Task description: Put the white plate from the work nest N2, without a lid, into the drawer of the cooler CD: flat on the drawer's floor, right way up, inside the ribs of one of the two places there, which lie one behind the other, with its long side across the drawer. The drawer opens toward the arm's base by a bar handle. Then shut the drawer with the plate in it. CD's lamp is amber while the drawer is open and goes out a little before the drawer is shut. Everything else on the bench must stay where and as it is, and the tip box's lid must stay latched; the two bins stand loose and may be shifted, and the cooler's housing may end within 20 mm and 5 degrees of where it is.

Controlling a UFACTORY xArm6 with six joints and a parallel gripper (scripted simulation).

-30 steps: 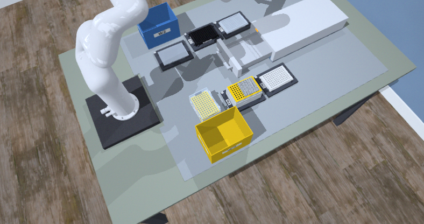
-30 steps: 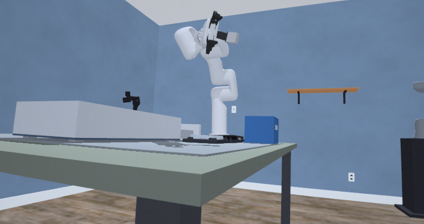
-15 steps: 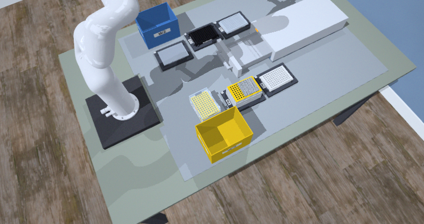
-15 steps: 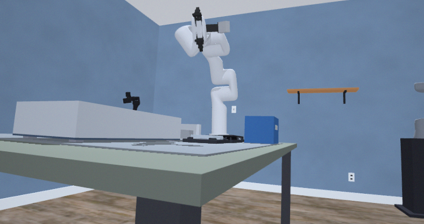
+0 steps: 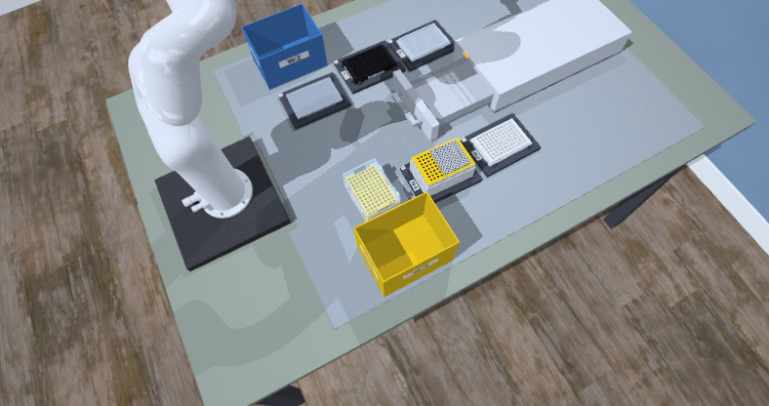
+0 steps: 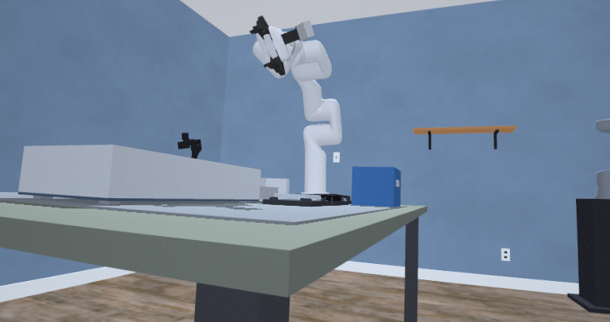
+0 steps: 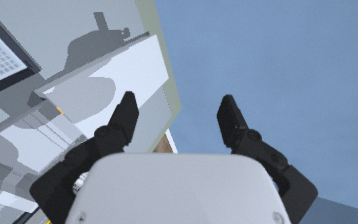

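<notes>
Now: the white plate 380 mm below my hand, 280 mm to the right of it and 70 mm behind it. Also, from my hand: black plate 380 mm below, 220 mm behind, 110 mm to the left; then drawer 370 mm below, 90 mm to the right, 90 mm behind; then cooler CD 370 mm below, 100 mm to the right, 50 mm ahead.
</notes>
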